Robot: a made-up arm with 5 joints.
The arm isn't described. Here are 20 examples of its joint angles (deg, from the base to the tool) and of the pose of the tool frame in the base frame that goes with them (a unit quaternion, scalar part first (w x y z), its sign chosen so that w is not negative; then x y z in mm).
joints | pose
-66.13 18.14 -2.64 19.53 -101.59 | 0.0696 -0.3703 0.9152 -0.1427 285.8 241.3 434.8
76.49 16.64 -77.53 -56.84 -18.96 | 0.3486 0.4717 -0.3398 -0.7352 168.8 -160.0 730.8
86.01 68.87 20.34 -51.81 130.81 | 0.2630 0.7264 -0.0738 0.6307 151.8 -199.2 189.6
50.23 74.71 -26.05 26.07 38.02 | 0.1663 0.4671 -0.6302 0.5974 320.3 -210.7 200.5
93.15 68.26 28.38 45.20 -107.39 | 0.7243 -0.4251 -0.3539 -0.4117 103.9 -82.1 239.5
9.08 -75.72 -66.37 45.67 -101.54 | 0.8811 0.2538 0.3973 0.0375 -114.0 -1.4 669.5
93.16 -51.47 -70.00 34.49 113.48 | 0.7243 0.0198 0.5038 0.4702 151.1 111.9 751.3
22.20 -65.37 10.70 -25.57 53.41 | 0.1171 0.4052 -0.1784 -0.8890 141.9 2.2 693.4
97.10 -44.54 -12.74 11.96 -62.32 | 0.1776 0.6649 0.2304 -0.6880 109.1 -71.5 720.1
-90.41 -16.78 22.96 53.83 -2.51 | 0.4769 -0.7588 0.1388 -0.4212 139.6 171.1 480.7
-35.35 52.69 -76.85 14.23 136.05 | 0.2627 -0.1056 -0.5941 -0.7529 457.3 211.0 477.8
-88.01 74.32 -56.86 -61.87 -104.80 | 0.4124 -0.3548 0.7173 0.4353 184.9 363.8 371.7
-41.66 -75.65 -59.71 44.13 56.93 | 0.5229 0.5238 0.0504 -0.6705 -39.2 -153.1 680.6
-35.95 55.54 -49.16 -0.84 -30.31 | 0.4954 -0.2253 0.6815 -0.4893 458.6 206.9 414.0
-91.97 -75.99 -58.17 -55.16 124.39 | 0.1209 -0.6344 -0.5615 0.5173 150.1 -328.3 638.9
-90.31 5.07 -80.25 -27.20 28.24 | 0.7876 0.4582 0.3802 -0.1584 131.1 104.4 774.7
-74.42 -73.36 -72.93 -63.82 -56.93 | 0.4328 0.6436 -0.1914 0.6015 73.7 -327.0 562.0
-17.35 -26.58 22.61 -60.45 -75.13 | 0.7576 0.2059 0.6166 -0.0586 295.5 10.6 625.7
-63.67 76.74 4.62 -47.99 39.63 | 0.6260 -0.5274 0.0246 -0.5739 233.6 202.7 191.4
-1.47 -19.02 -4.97 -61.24 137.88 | 0.3111 -0.2635 0.4379 0.8012 324.3 -9.3 686.0
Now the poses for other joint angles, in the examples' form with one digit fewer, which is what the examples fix.
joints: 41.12 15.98 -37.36 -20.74 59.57
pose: 0.079 -0.097 0.080 0.989 379 -202 619
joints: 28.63 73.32 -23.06 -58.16 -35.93
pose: 0.247 0.255 0.662 -0.660 420 -179 284
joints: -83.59 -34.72 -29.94 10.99 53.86
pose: 0.840 0.188 0.126 -0.492 137 72 742
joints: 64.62 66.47 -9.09 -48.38 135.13
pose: 0.304 0.621 0.219 0.689 267 -285 233
